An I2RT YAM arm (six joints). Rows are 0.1 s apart.
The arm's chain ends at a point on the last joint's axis. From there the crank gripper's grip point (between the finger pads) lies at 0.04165 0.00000 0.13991 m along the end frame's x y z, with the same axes.
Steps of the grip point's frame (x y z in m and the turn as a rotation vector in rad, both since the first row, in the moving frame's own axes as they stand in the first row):
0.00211, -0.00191, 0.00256, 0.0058, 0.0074, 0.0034
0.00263, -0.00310, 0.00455, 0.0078, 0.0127, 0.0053
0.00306, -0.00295, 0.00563, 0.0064, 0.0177, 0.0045
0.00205, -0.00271, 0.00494, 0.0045, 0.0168, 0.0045
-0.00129, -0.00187, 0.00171, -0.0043, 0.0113, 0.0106
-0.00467, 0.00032, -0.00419, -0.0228, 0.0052, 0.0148
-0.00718, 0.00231, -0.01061, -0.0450, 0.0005, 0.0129
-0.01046, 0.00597, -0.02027, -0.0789, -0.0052, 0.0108
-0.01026, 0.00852, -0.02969, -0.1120, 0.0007, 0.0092
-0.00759, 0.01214, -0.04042, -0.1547, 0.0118, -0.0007
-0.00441, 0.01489, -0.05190, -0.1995, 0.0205, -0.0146
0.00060, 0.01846, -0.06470, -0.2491, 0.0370, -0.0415
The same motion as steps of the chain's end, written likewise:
0.00107, -0.00124, 0.00287, 0.0058, 0.0074, 0.0034
0.00085, -0.00224, 0.00509, 0.0078, 0.0127, 0.0053
0.00059, -0.00225, 0.00639, 0.0064, 0.0177, 0.0045
-0.00030, -0.00227, 0.00566, 0.0045, 0.0168, 0.0045
-0.00286, -0.00292, 0.00219, -0.0043, 0.0113, 0.0106
-0.00537, -0.00349, -0.00393, -0.0228, 0.0052, 0.0148
-0.00721, -0.00452, -0.01044, -0.0450, 0.0005, 0.0129
-0.00967, -0.00551, -0.02003, -0.0789, -0.0052, 0.0108
-0.01028, -0.00750, -0.02876, -0.1120, 0.0007, 0.0092
-0.00924, -0.00935, -0.03825, -0.1547, 0.0118, -0.0007
-0.00745, -0.01212, -0.04831, -0.1995, 0.0205, -0.0146
-0.00518, -0.01401, -0.05898, -0.2491, 0.0370, -0.0415

